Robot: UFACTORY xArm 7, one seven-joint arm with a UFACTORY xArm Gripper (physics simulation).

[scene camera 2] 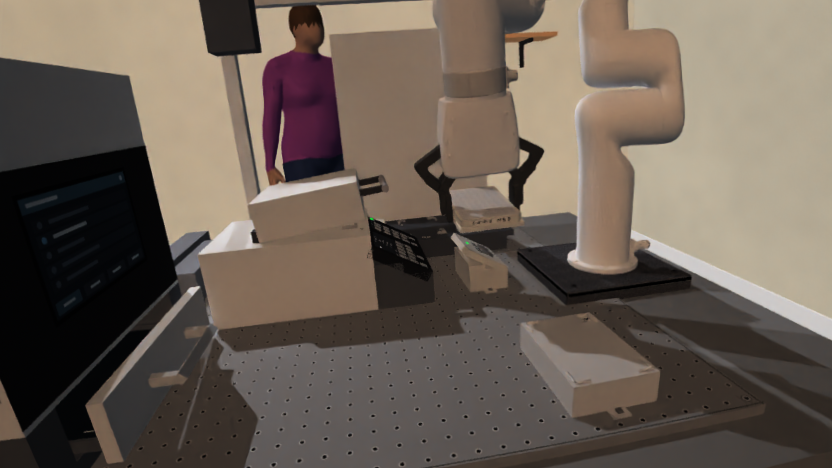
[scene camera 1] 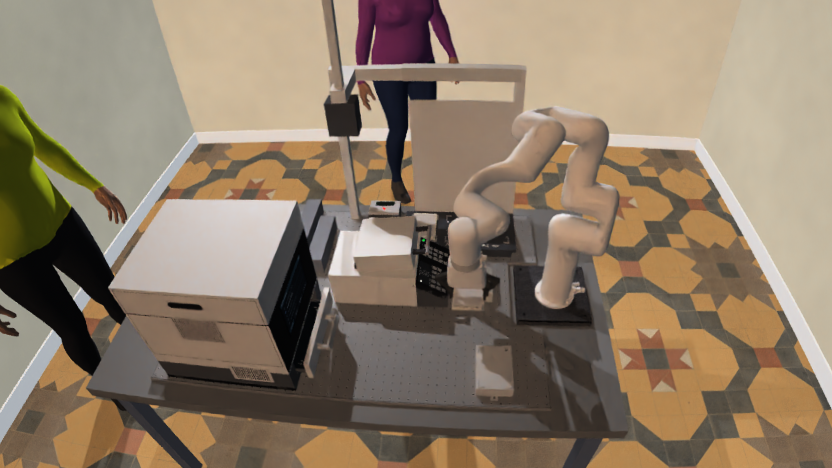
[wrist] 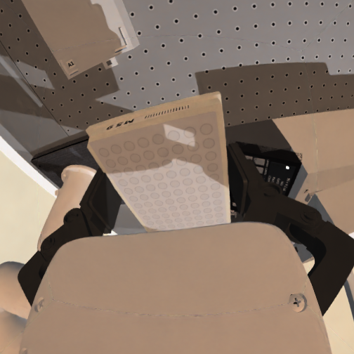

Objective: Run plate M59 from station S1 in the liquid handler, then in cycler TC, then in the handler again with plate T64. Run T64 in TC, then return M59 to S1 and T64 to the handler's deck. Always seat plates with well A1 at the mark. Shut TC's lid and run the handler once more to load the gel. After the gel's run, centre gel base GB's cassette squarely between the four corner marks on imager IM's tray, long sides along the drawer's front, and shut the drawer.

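Seen in the pictures: gripper, fingertip midpoint: [scene camera 2: 481,214] [scene camera 1: 468,295]; arm's base, link origin: [scene camera 2: 601,261] [scene camera 1: 554,293].
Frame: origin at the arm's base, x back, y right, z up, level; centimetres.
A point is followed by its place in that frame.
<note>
Plate M59 [scene camera 1: 467,299] {z 17.1, x -29.5, y -15.2 cm} [scene camera 2: 487,218] {z 16.7, x -30.0, y -17.3 cm} [wrist: 172,150] is a pale many-well plate, held level in the air with its label edge towards the front. My gripper [scene camera 1: 468,292] {z 16.1, x -29.0, y -12.7 cm} [scene camera 2: 480,210] {z 16.1, x -29.0, y -12.7 cm} [wrist: 168,169] is shut on it, a dark finger on each long side. A beige block [scene camera 1: 493,372] {z 2.5, x -22.9, y -29.4 cm} [scene camera 2: 587,357] {z 2.5, x -23.5, y -30.1 cm} [wrist: 82,32] with corner brackets stands in front; its A1 mark shows in the wrist view. The white cycler [scene camera 1: 372,285] {z 8.3, x -56.9, y -1.1 cm} [scene camera 2: 290,285] {z 5.4, x -57.1, y -1.0 cm} has its lid [scene camera 1: 384,235] {z 19.6, x -52.6, y 8.8 cm} [scene camera 2: 308,203] {z 18.0, x -52.4, y 0.0 cm} tilted up. The black handler deck [scene camera 1: 509,249] {z 3.3, x -12.3, y 17.7 cm} [scene camera 2: 418,231] {z 3.3, x -29.8, y 25.8 cm} is at the back, partly hidden. Plate T64 cannot be made out.
The large white cabinet [scene camera 1: 203,250] {z 38.7, x -96.2, y -15.6 cm} at the left has a screen [scene camera 2: 81,238] {z 20.5, x -76.4, y -16.7 cm} and a drawer front [scene camera 1: 317,340] {z 5.5, x -72.0, y -19.2 cm} [scene camera 2: 145,384] {z 4.4, x -72.2, y -21.5 cm} standing out. A small control box [scene camera 2: 482,270] {z 2.6, x -24.7, y -0.8 cm} with a green light is below the plate. A black keypad [scene camera 1: 430,267] {z 8.2, x -39.1, y 5.9 cm} [scene camera 2: 401,247] {z 7.4, x -37.8, y 4.1 cm} slopes beside the cycler. Two people stand nearby.
</note>
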